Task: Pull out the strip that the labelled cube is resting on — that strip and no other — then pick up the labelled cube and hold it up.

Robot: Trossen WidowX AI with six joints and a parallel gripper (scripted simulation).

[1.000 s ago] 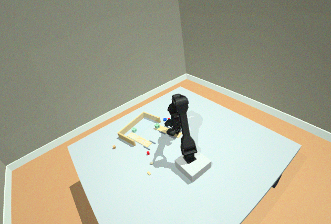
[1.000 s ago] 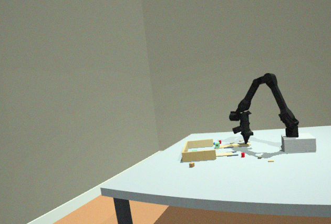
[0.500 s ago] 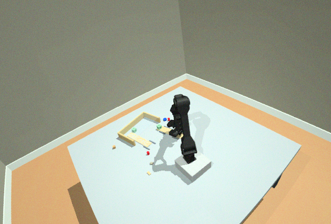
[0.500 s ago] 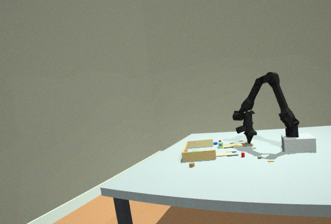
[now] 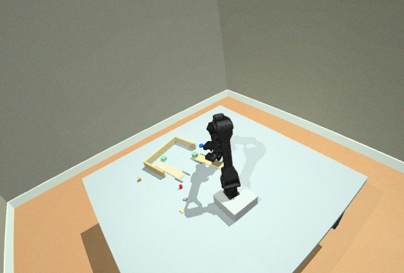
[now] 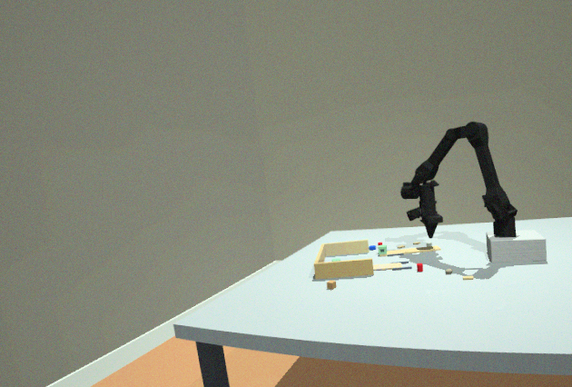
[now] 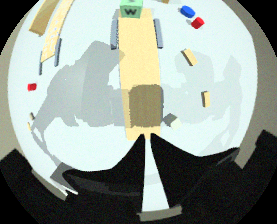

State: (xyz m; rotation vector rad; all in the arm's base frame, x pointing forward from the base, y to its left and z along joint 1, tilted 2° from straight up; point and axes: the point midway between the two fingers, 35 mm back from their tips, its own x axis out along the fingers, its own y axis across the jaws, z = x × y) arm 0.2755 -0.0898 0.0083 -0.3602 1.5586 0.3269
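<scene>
Right now the strip is 8 cm ahead of my gripper tip, 4 cm to the left of it and 4 cm below it. From my gripper tip the other things lie so: blue piece (25 cm ahead, 4 cm below).
</scene>
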